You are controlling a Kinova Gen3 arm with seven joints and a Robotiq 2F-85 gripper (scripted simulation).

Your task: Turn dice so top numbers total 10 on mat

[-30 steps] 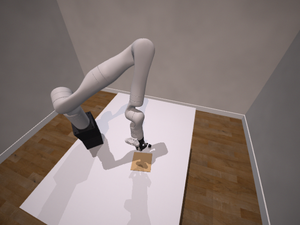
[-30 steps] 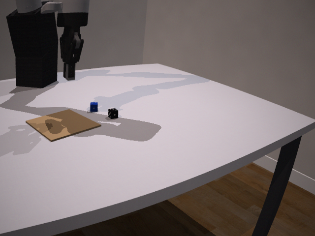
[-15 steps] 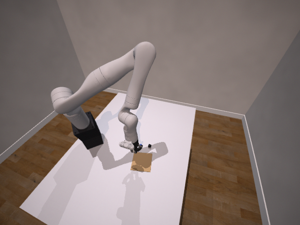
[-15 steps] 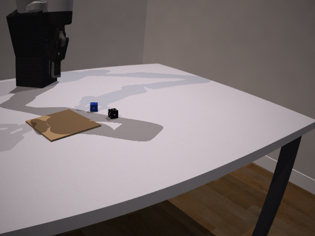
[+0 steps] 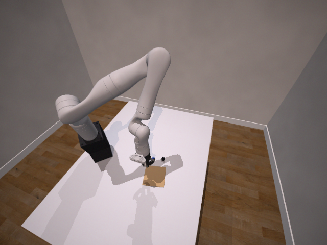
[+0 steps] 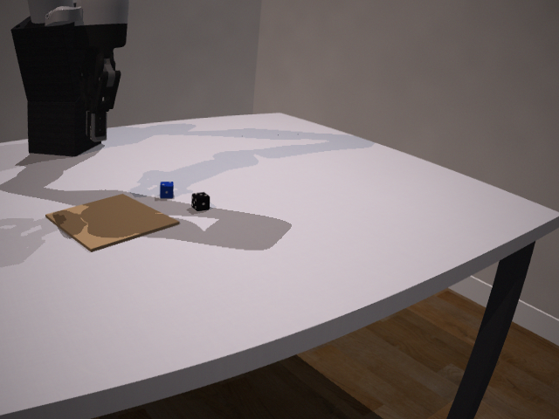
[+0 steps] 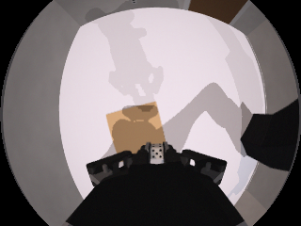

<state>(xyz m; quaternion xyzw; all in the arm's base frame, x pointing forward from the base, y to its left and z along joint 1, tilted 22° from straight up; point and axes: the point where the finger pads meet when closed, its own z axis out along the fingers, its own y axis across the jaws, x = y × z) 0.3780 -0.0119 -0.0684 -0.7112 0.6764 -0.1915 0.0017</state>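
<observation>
My gripper is now 50 mm short of the tan mat and 120 mm above it. From my hand the other things lie so: blue die (110 mm to the left, 110 mm below); white die (10 mm below); black die (70 mm ahead, 140 mm to the left, 110 mm below).
</observation>
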